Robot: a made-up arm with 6 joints.
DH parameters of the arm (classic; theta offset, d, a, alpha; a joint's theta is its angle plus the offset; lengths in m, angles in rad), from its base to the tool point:
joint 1: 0 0.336 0 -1.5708
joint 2: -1.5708 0 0.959 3.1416
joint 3: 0 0 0 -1.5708
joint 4: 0 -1.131 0 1.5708
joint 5: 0 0.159 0 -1.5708
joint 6: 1.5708 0 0 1.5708
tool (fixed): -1.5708 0 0 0
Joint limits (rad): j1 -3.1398..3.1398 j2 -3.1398..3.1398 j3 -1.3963..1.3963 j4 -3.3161..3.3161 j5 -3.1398..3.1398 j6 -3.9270..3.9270
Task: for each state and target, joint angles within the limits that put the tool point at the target. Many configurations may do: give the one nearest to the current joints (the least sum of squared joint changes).
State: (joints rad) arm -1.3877 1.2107 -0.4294 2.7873 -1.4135 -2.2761
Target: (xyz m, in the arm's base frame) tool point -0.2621 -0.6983 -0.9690
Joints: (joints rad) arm -2.1199 1.7710 -0.0489 2.6595 -1.4135 -2.2761
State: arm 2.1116 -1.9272 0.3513 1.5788 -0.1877 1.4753
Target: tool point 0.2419 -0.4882 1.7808
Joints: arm 2.0396 -1.1902 -0.0664 1.6007 -0.1877 1.4753
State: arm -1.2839 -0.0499 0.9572 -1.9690 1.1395 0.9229
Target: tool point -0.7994 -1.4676 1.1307
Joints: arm -2.0989 0.5848 0.7135 -1.8841 1.1395 0.9229
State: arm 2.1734 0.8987 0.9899 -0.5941 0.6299 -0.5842
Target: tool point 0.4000 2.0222 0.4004
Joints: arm 1.4416 1.3399 1.2752 -0.5429 0.6299 -0.5842
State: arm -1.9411 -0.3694 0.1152 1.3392 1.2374 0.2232
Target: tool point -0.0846 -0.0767 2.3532
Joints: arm -2.0014 -0.2513 0.8797 1.2847 1.2374 0.2232
